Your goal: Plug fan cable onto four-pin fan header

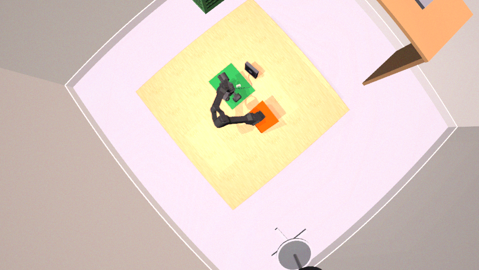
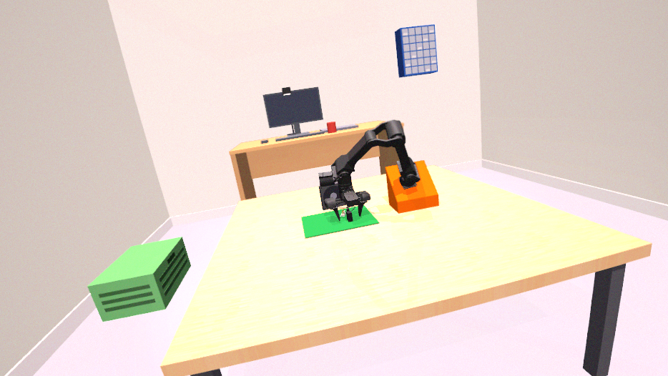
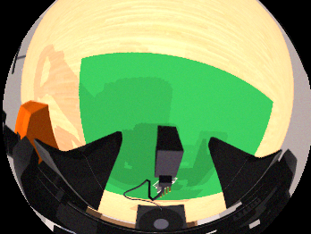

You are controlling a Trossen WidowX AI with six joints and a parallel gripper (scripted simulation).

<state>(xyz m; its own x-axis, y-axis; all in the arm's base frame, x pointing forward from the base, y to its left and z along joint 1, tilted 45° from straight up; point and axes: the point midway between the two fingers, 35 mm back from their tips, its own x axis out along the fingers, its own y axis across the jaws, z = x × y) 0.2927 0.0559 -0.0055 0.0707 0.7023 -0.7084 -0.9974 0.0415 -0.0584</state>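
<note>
My gripper tip is now 9 cm to the left of the white four-pin header, 2 cm above it and 1 cm short of it. Also, from my gripper tip: green board: 5 cm to the right, 5 cm ahead, 3 cm below; dark fan plug: 1 cm to the right, 1 cm above; black fan: 23 cm to the right, 4 cm above, 2 cm ahead.
</note>
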